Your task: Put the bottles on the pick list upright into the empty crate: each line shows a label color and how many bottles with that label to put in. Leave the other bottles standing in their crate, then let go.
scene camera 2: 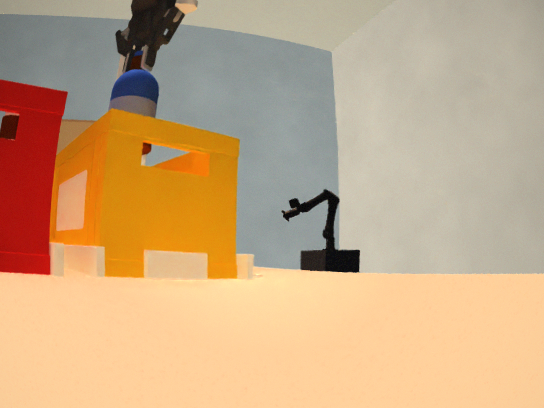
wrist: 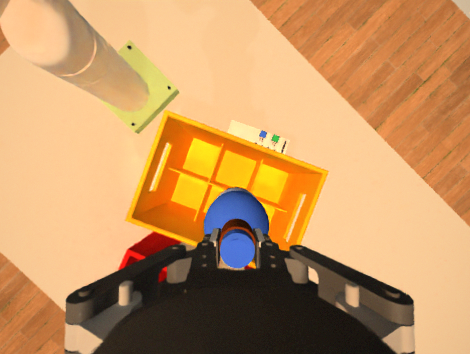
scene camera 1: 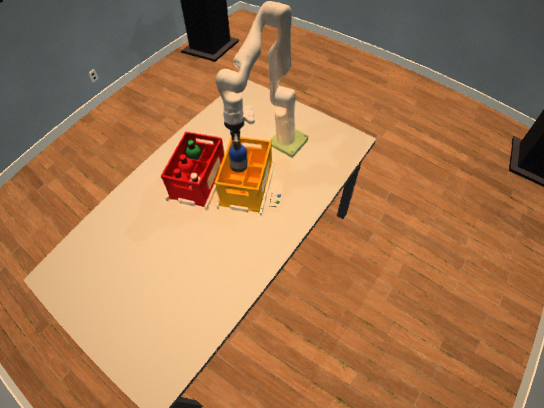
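Seen in the pictures: gripper, between the fingertips: [scene camera 2: 136, 73] [wrist: 236, 238] [scene camera 1: 236, 147]; arm's base, origin of its link: [wrist: 129, 92] [scene camera 1: 285, 138].
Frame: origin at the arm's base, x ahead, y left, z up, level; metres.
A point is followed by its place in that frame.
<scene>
My gripper [scene camera 1: 236, 142] {x 0.355, y -0.042, z 0.257 m} [scene camera 2: 135, 61] {x 0.355, y -0.042, z 0.257 m} [wrist: 236, 238] {x 0.355, y -0.042, z 0.257 m} is shut on the neck of a blue bottle [scene camera 1: 238, 159] {x 0.381, y -0.019, z 0.219 m} [scene camera 2: 135, 87] {x 0.390, y -0.044, z 0.217 m} [wrist: 236, 210] {x 0.339, y -0.022, z 0.253 m}. The bottle is nearly upright, its lower part inside the yellow crate [scene camera 1: 239, 199] {x 0.456, y 0.016, z 0.052 m} [scene camera 2: 170, 215] {x 0.459, y 0.006, z 0.041 m} [wrist: 315, 192] {x 0.436, y 0.061, z 0.146 m}; its base is hidden. The other visible crate compartments hold no bottles. The red crate [scene camera 1: 186, 192] {x 0.541, y -0.208, z 0.060 m} [scene camera 2: 30, 200] {x 0.528, y -0.152, z 0.037 m} [wrist: 150, 245] {x 0.278, y -0.190, z 0.112 m} holds a green bottle [scene camera 1: 193, 150] {x 0.349, y -0.303, z 0.096 m}, a larger red bottle [scene camera 1: 185, 164] {x 0.436, y -0.284, z 0.098 m}, a bottle with a red cap [scene camera 1: 177, 174] {x 0.512, y -0.265, z 0.122 m} and one with a white cap [scene camera 1: 194, 177] {x 0.495, y -0.180, z 0.133 m}. The pick list [scene camera 1: 275, 198] {x 0.332, y 0.123, z -0.027 m} [wrist: 245, 131] {x 0.272, y 0.106, z -0.027 m} shows a blue and a green mark; its numbers are too small to read.
The two crates stand side by side, with white brackets [scene camera 1: 239, 208] {x 0.468, y 0.017, z -0.003 m} [scene camera 2: 175, 264] {x 0.471, y 0.010, z -0.012 m} around their feet. The arm's green base plate [scene camera 1: 295, 148] {x 0.036, y 0.074, z -0.002 m} [wrist: 160, 85] {x 0.046, y 0.059, z -0.003 m} is near the yellow crate's far corner. A dark arm on a block [scene camera 2: 330, 260] stands in the background of scene camera 2.
</scene>
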